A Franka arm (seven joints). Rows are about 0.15 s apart.
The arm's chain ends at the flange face. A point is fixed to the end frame.
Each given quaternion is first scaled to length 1.
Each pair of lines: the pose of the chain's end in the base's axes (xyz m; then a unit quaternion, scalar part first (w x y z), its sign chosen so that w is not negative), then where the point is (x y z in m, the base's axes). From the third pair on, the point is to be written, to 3 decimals.
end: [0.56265 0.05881 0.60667 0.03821 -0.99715 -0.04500 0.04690]
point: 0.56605 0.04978 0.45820
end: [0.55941 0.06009 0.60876 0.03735 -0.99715 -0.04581 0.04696]
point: 0.56282 0.05082 0.46031
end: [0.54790 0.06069 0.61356 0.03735 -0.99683 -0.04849 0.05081]
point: 0.550 0.051 0.465
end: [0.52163 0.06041 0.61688 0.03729 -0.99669 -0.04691 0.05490]
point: 0.523 0.051 0.468
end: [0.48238 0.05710 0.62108 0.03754 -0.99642 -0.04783 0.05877]
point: 0.482 0.048 0.473
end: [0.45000 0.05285 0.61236 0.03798 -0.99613 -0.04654 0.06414]
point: 0.448 0.044 0.464
